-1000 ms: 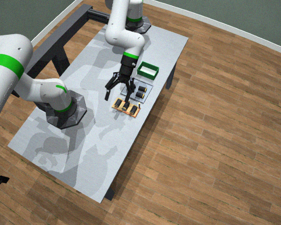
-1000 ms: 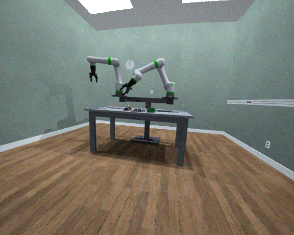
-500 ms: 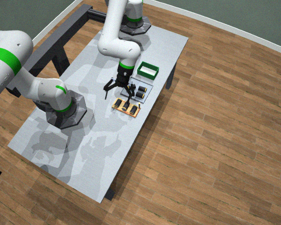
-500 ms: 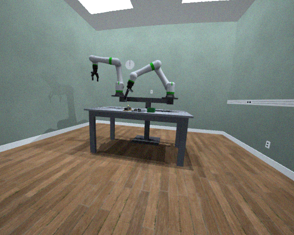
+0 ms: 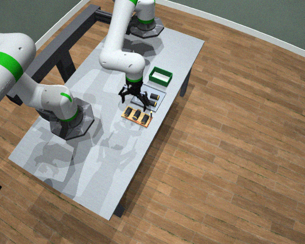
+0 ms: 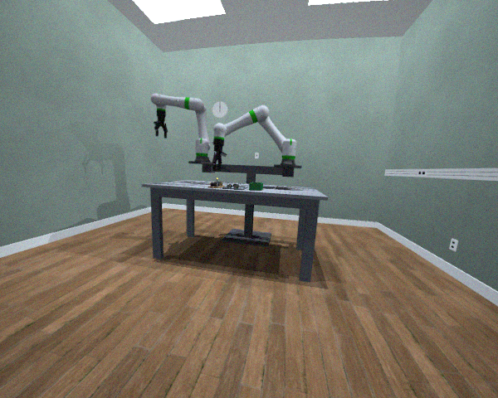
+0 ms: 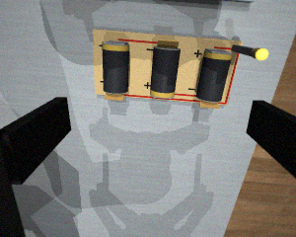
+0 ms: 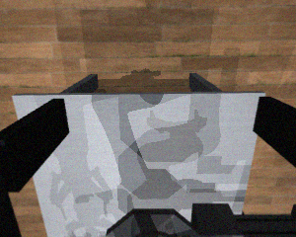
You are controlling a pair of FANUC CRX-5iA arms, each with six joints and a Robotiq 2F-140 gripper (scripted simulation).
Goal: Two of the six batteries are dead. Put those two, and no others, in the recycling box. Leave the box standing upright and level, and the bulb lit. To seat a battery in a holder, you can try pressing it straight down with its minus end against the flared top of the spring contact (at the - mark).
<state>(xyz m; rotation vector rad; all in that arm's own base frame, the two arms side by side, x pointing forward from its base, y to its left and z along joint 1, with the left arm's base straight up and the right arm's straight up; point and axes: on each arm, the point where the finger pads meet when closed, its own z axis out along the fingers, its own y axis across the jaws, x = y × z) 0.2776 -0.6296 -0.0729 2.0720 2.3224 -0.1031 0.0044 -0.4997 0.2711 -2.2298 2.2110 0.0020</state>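
Note:
Now: left hand 19 cm to the right of the tray and 16 cm above it. The rest, counted from my left hand: green recycling box (38 cm to the left, 14 cm below).

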